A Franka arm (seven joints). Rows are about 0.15 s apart.
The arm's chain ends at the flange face. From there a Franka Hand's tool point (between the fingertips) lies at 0.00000 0.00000 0.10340 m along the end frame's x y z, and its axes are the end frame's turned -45 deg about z.
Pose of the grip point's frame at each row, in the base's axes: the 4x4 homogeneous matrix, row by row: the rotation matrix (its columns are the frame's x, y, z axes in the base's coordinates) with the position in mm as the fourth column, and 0 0 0 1 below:
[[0.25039 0.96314 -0.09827 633.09], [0.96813 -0.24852 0.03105 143.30], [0.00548 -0.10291 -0.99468 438.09], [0 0 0 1]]
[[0.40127 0.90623 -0.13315 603.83], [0.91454 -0.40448 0.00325 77.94], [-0.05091 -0.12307 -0.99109 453.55], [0 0 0 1]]
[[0.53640 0.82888 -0.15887 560.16], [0.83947 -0.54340 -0.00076 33.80], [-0.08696 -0.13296 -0.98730 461.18], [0 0 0 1]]
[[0.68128 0.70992 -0.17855 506.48], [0.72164 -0.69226 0.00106 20.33], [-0.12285 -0.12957 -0.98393 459.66], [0 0 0 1]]
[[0.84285 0.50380 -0.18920 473.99], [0.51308 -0.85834 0.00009 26.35], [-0.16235 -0.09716 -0.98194 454.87], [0 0 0 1]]
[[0.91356 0.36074 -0.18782 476.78], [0.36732 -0.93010 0.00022 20.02], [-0.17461 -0.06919 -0.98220 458.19], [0 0 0 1]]
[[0.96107 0.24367 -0.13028 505.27], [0.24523 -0.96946 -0.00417 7.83], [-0.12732 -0.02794 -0.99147 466.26], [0 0 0 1]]
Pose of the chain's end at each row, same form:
[[0.85810 0.50399 -0.09827 643.25], [0.50884 -0.86030 0.03105 140.09], [-0.06889 -0.07664 -0.99468 540.94], [0 0 0 1]]
[[0.92454 0.35706 -0.13315 617.60], [0.36067 -0.93269 0.00325 77.60], [-0.12302 -0.05102 -0.99109 556.03], [0 0 0 1]]
[[0.96540 0.20681 -0.15887 576.59], [0.20935 -0.97784 -0.00076 33.88], [-0.15551 -0.03253 -0.98730 563.27], [0 0 0 1]]
[[0.98373 0.02025 -0.17855 524.94], [0.02077 -0.99978 0.00106 20.22], [-0.17849 -0.00475 -0.98393 561.40], [0 0 0 1]]
[[0.95223 -0.23974 -0.18920 493.55], [-0.24414 -0.96974 0.00009 26.34], [-0.18350 0.04610 -0.98194 556.40], [0 0 0 1]]
[[0.90107 -0.39090 -0.18782 496.20], [-0.39795 -0.91741 0.00022 20.00], [-0.17239 0.07454 -0.98220 559.75], [0 0 0 1]]
[[0.85188 -0.50728 -0.13028 518.74], [-0.51211 -0.85892 -0.00417 8.26], [-0.10979 0.07027 -0.99147 568.78], [0 0 0 1]]

